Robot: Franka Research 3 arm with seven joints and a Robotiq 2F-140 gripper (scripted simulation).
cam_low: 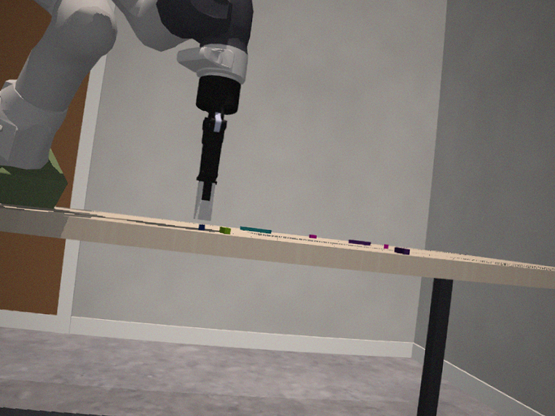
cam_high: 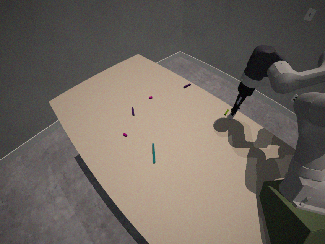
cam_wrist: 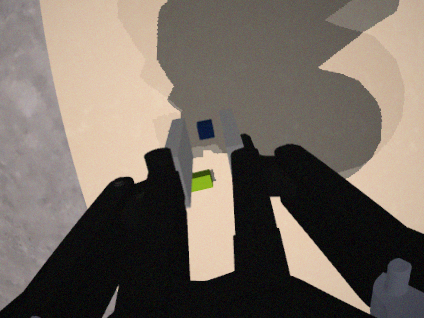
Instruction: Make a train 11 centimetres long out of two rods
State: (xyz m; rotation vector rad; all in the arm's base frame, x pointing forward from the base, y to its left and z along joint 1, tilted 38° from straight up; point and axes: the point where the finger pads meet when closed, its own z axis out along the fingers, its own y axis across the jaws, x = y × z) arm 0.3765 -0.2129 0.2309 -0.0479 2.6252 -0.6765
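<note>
The blue rod is 50 mm below my hand. Also, from my hand: lime rod 50 mm below, 40 mm ahead, 30 mm to the right; then turquoise rod 430 mm to the left, 230 mm ahead, 50 mm below.
</note>
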